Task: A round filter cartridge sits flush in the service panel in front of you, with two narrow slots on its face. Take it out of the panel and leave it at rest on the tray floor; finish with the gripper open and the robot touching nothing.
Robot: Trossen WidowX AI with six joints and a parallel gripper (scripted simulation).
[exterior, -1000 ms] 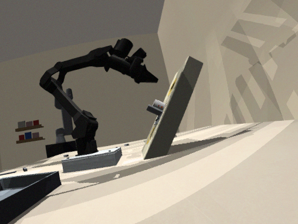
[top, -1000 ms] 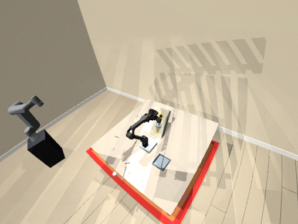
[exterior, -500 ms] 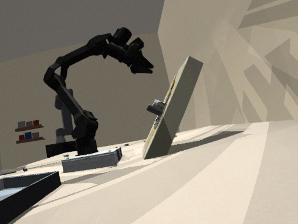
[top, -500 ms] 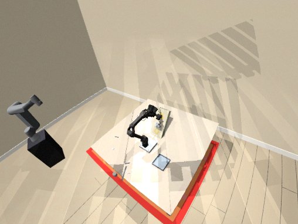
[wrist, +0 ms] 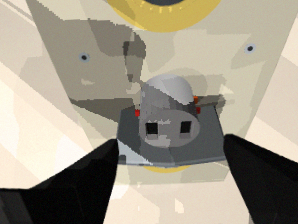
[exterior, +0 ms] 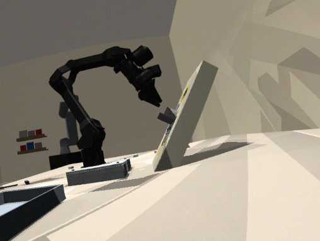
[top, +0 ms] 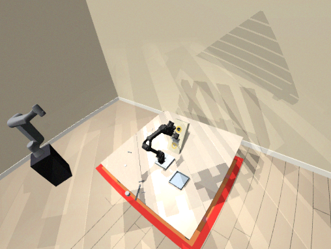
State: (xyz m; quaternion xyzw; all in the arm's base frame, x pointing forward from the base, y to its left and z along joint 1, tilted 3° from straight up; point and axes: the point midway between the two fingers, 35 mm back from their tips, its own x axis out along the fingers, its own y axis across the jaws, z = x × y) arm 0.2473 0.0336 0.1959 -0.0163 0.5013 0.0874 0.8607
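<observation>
Now: gripper tip 4 cm above the round filter cartridge and 2 cm short of it. The rest, counted from my gripper tip: service panel: 6 cm below, 6 cm ahead, 1 cm to the left; then grey ledge: 7 cm below, 1 cm ahead; then tray: 34 cm to the right, 28 cm behind, 20 cm below.
</observation>
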